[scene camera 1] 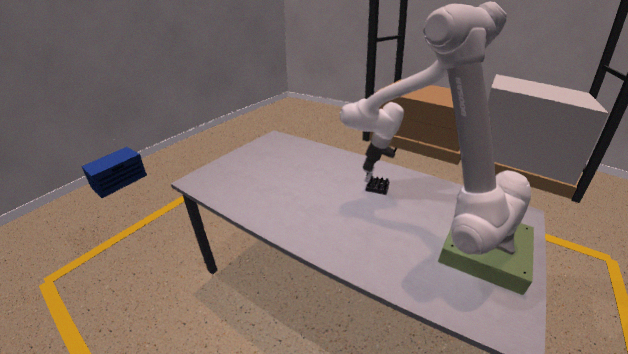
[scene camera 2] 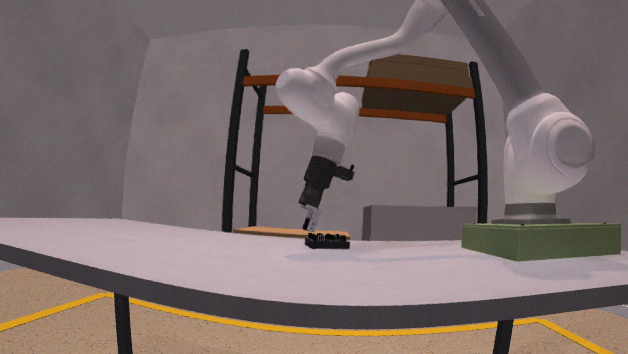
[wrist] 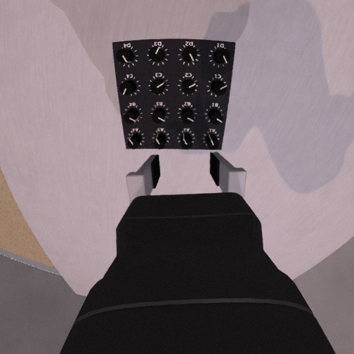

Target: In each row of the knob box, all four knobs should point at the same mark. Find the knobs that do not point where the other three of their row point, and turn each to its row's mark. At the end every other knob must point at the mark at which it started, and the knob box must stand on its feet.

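Seen in the pictures: gripper, between the fingertips: (scene camera 1: pixel 367 179) (scene camera 2: pixel 307 230); arm's base, origin of its link: (scene camera 2: pixel 529 223).
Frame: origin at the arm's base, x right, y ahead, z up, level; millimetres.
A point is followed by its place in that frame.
The black knob box (scene camera 1: pixel 377 190) @[x 129, y 556, z -57 mm] (scene camera 2: pixel 328 245) @[x 127, y 569, z -64 mm] (wrist: pixel 174 102) stands upright on the table. In the wrist view, knob D3 (wrist: pixel 157 54) points up-right, while D4 (wrist: pixel 125 56), D2 (wrist: pixel 189 55) and D1 (wrist: pixel 221 56) point down-right. Knob C4 (wrist: pixel 128 87) points down-left, while C3 (wrist: pixel 158 86), C2 (wrist: pixel 189 86) and C1 (wrist: pixel 219 88) point up-right. The B knobs all point down-right. The A knobs point roughly up-left; their exact marks are hard to tell. My gripper (scene camera 1: pixel 368 177) @[x 157, y 628, z -27 mm] (scene camera 2: pixel 309 225) @[x 157, y 628, z -27 mm] (wrist: pixel 184 163) is open and empty, tilted, above and beside the box's A-row edge.
The box stands on the grey table (scene camera 1: pixel 300 210) @[x -182, y 808, z -75 mm] (scene camera 2: pixel 200 270) @[x -309, y 766, z -75 mm]. The arm's green base block (scene camera 1: pixel 485 270) @[x -189, y -1, z -27 mm] (scene camera 2: pixel 540 242) @[x -184, y 110, z -36 mm] is at the table's right end. A rack (scene camera 2: pixel 233 140) with boxes stands behind the table. A blue box (scene camera 1: pixel 115 172) is off to the left, beyond the table.
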